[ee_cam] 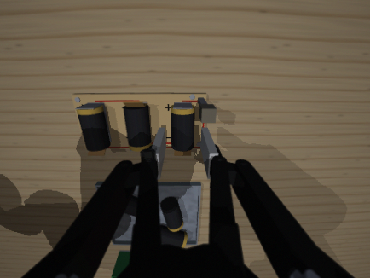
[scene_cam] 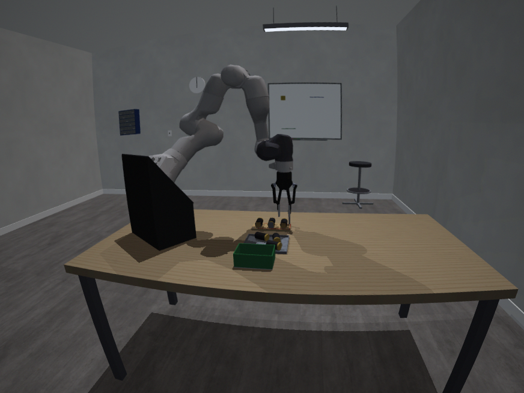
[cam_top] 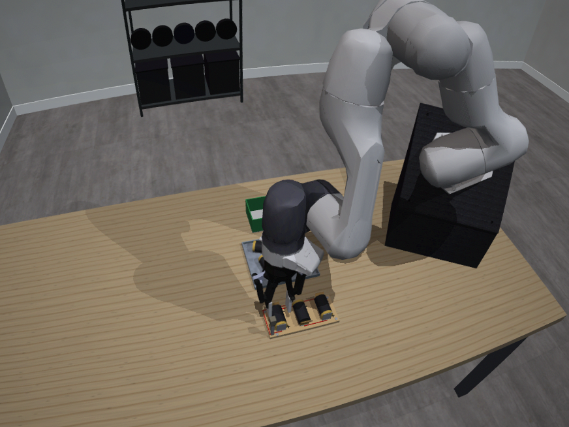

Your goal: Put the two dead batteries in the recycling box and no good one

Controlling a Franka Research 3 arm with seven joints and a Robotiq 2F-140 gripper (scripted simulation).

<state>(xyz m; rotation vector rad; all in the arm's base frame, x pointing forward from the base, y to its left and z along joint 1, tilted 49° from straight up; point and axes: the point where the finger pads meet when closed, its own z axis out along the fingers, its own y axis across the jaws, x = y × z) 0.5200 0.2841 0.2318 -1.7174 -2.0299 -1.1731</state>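
The bulb lies 1 cm ahead of my hand, 4 cm to the left of it and 2 cm below it. The rest, counted from my hand: grey tray 22 cm to the right, 9 cm below; then wooden holder board 6 cm behind, 2 cm to the right, 9 cm below; then thin post 1 cm ahead, 4 cm to the left, 6 cm below.
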